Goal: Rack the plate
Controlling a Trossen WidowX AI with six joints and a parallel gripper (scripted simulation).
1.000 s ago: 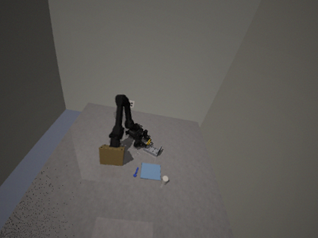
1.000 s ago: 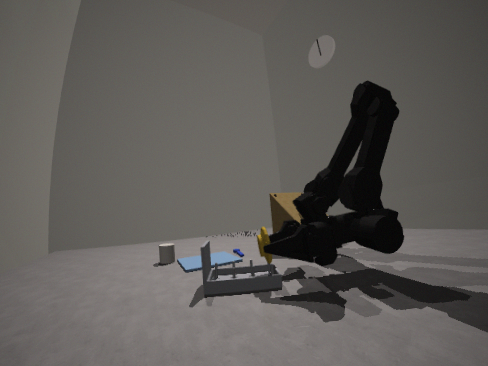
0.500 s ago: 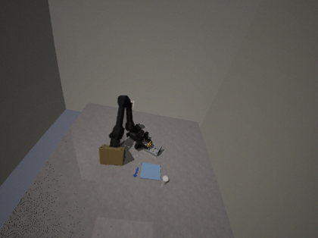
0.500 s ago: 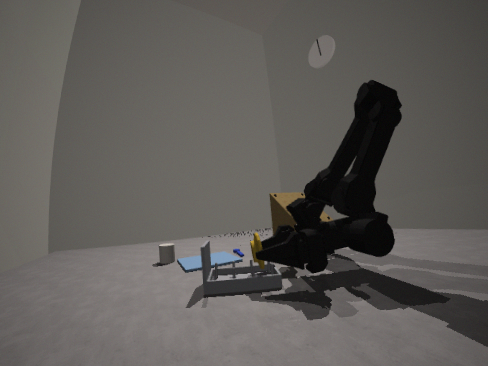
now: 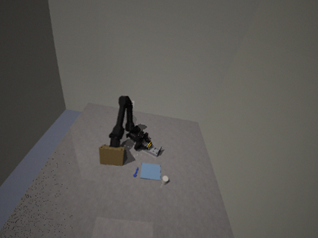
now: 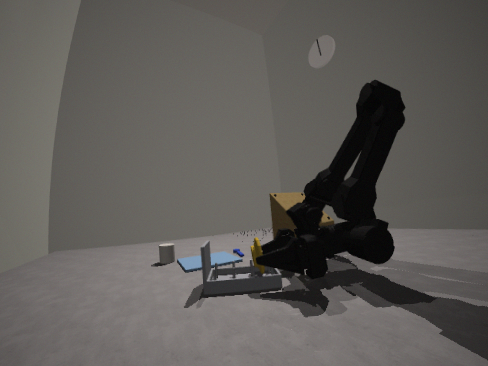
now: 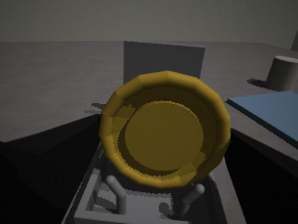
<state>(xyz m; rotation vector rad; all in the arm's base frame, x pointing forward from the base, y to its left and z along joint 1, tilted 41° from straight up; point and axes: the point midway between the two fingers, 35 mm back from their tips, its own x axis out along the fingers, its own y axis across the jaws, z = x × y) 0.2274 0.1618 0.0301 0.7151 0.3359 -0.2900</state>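
Now: the yellow plate 1 cm behind my gripper tip. From my gripper tip the other things lie so: blue spoon: 25 cm to the right, 7 cm behind, 4 cm below; then grey dish rack: 2 cm below, 2 cm ahead, 1 cm to the right; then white cup: 28 cm to the right, 14 cm ahead, 2 cm below.
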